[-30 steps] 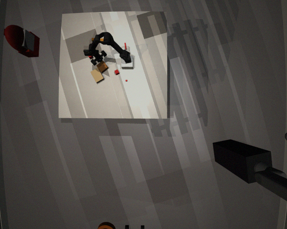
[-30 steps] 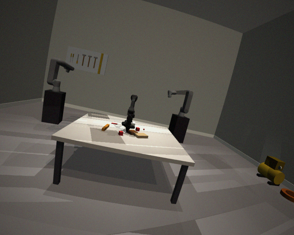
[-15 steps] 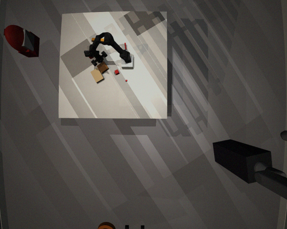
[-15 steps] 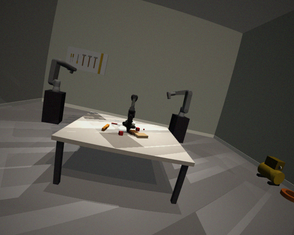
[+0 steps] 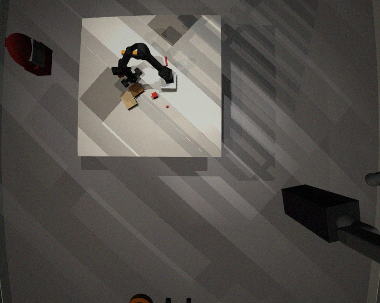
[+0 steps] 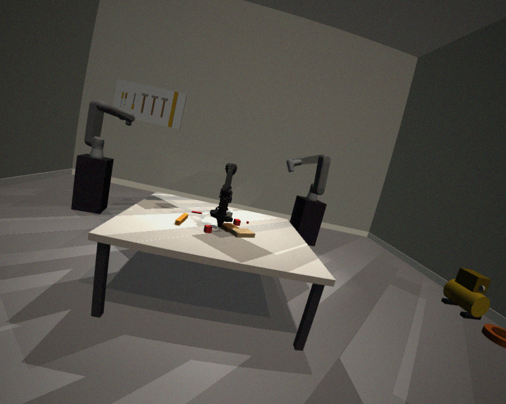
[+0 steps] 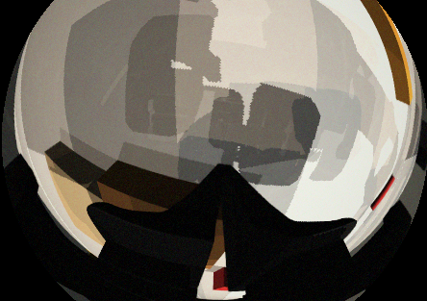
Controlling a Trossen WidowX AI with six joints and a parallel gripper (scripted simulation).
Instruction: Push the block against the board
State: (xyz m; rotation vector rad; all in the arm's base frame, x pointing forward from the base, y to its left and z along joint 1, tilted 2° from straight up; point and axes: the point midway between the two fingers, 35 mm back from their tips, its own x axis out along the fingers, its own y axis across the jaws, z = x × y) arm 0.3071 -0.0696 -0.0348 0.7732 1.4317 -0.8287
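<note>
Right now the orange square block is 80 mm to the left of my gripper tip and 10 mm above it. Also, from my gripper tip: tan board: 80 mm ahead, 150 mm to the left, 10 mm above; orange bar: 30 mm behind, 250 mm to the right, 10 mm above; thin red bar: 300 mm behind, 140 mm to the right.
</note>
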